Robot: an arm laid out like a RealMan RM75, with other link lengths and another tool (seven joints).
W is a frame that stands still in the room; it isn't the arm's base.
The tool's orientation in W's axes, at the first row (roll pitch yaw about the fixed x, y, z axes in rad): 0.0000 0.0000 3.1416
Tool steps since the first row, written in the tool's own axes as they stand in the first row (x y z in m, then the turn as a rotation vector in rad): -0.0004 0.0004 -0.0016 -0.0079 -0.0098 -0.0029; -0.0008 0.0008 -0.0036 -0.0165 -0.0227 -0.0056; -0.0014 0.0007 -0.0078 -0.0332 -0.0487 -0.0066; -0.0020 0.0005 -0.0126 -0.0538 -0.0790 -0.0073; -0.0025 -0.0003 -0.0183 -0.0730 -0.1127 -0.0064; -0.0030 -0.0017 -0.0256 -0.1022 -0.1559 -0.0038; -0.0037 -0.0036 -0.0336 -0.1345 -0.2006 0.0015; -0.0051 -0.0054 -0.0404 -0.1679 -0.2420 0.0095; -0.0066 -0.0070 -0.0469 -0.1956 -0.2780 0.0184; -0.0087 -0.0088 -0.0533 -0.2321 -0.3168 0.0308; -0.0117 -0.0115 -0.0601 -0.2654 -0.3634 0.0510
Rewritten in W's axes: 0.0004 -0.0004 -0.0016 0.0079 0.0098 -0.0029; 0.0008 -0.0008 -0.0036 0.0165 0.0227 -0.0056; 0.0014 -0.0007 -0.0078 0.0332 0.0487 -0.0066; 0.0020 -0.0005 -0.0126 0.0538 0.0790 -0.0073; 0.0025 0.0003 -0.0183 0.0730 0.1127 -0.0064; 0.0030 0.0017 -0.0256 0.1022 0.1559 -0.0038; 0.0037 0.0036 -0.0336 0.1345 0.2006 0.0015; 0.0051 0.0054 -0.0404 0.1679 0.2420 0.0095; 0.0066 0.0070 -0.0469 0.1956 0.2780 0.0184; 0.0087 0.0088 -0.0533 0.2321 0.3168 0.0308; 0.0117 0.0115 -0.0601 0.2654 0.3634 0.0510
